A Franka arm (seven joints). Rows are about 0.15 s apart.
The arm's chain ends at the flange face. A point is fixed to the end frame.
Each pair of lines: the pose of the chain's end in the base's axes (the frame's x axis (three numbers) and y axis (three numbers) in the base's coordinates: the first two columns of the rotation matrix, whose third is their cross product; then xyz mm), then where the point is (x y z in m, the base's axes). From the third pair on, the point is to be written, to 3 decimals.
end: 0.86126 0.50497 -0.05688 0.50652 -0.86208 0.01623 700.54 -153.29 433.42
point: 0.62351 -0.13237 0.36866
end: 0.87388 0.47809 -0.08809 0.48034 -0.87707 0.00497 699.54 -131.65 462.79
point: 0.62109 -0.10872 0.40045
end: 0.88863 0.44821 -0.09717 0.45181 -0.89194 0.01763 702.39 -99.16 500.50
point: 0.625 -0.075 0.438
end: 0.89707 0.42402 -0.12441 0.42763 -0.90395 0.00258 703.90 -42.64 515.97
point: 0.625 -0.016 0.456
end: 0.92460 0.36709 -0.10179 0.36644 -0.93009 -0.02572 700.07 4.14 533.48
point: 0.624 0.038 0.474
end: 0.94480 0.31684 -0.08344 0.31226 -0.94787 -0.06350 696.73 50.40 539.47
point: 0.623 0.091 0.481
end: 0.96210 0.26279 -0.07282 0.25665 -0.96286 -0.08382 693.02 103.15 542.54
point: 0.622 0.150 0.485
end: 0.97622 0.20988 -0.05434 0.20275 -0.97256 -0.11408 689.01 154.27 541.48
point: 0.621 0.207 0.485
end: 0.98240 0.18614 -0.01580 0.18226 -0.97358 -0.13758 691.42 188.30 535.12
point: 0.627 0.244 0.478
